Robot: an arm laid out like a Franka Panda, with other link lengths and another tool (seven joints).
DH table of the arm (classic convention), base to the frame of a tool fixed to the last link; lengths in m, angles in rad. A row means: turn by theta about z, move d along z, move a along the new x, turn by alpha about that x. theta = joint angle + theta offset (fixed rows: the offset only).
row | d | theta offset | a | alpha
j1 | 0.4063 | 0 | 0 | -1.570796
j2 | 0 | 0 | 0 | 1.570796
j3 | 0.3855 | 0 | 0.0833 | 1.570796
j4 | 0 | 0 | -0.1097 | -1.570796
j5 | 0.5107 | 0 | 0 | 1.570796
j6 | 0 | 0 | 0.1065 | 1.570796
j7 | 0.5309 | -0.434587 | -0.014 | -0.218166
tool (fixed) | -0.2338 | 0 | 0 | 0
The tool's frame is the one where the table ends.
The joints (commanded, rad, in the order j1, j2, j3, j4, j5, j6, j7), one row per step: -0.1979, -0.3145, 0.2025, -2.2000, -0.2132, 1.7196, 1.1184; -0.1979, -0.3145, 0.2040, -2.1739, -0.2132, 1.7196, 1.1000; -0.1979, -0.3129, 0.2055, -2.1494, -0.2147, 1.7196, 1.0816; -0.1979, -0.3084, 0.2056, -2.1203, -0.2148, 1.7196, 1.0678; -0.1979, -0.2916, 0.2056, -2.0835, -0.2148, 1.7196, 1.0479; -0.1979, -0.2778, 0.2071, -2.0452, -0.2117, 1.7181, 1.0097; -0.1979, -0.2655, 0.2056, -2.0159, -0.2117, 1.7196, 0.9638
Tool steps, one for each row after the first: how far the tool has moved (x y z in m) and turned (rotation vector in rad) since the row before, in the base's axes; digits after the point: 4 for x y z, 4 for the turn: 0.0089, 0.0021, 0.0155, 0.0022, -0.0210, 0.0206; 0.0079, 0.0016, 0.0139, 0.0007, -0.0178, 0.0209; 0.0095, 0.0013, 0.0152, 0.0022, -0.0209, 0.0151; 0.0122, 0.0015, 0.0130, 0.0049, -0.0149, 0.0213; 0.0108, 0.0034, 0.0155, 0.0076, -0.0131, 0.0393; 0.0081, 0.0005, 0.0112, 0.0048, -0.0067, 0.0448
